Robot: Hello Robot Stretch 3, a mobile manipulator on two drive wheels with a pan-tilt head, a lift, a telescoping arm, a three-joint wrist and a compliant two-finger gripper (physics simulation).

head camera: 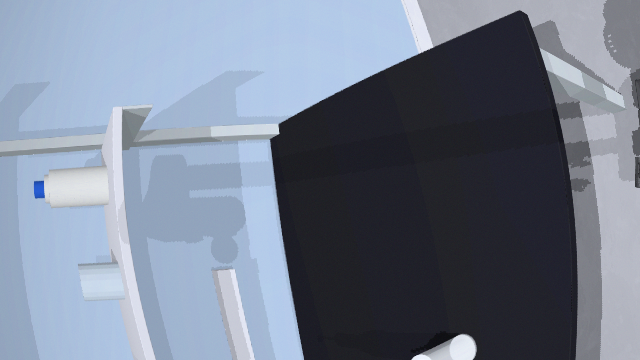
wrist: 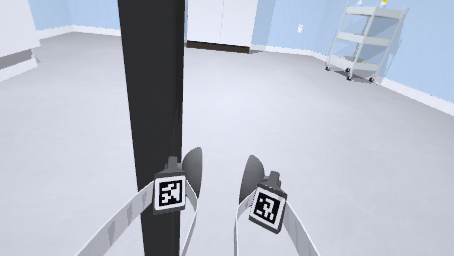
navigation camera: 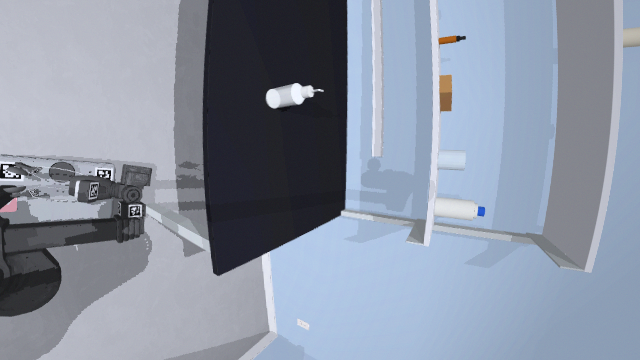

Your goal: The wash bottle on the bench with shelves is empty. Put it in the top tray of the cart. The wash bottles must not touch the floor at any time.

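Frame: origin at the robot's base, x ahead, y left, z up, level; metres.
Seen in the pictures: gripper, between the fingertips: [wrist: 223, 168] [navigation camera: 6, 178]; robot's base, origin of its link: [navigation camera: 62, 171].
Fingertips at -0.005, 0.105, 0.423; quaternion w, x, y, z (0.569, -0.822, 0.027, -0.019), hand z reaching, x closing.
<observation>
Offsets run from my fingertips to a thing's middle, as dx, dy, dz. Level surfaces: height alone.
The white wash bottle {+0.304, -0.572, +0.426} [head camera: 462, 346] [navigation camera: 285, 96] stands on the black top of the bench {dz +0.339} [head camera: 425, 225] [navigation camera: 280, 175]. In the head camera view part of it is cut off by the lower edge. My gripper [wrist: 223, 168] is open, with bare floor showing between its fingertips in the wrist view. It is away from the bottle, which does not show in that view. The cart [wrist: 364, 38] stands far off at the upper right of the wrist view. Its top tray [wrist: 372, 11] holds small items with white and yellow parts, cut off by the frame's edge.
Above the bench, a shelf [navigation camera: 434, 125] holds a blue-capped bottle {-0.004, -1.007, +0.885} [head camera: 77, 187] [navigation camera: 455, 209], a pale cylinder {+0.171, -0.941, +0.841} [head camera: 101, 281] [navigation camera: 451, 160] and a brown box {+0.402, -0.906, +0.816} [navigation camera: 445, 93]. My dark mast [wrist: 152, 100] crosses the wrist view. A white cabinet [wrist: 222, 20] stands far ahead there.
</observation>
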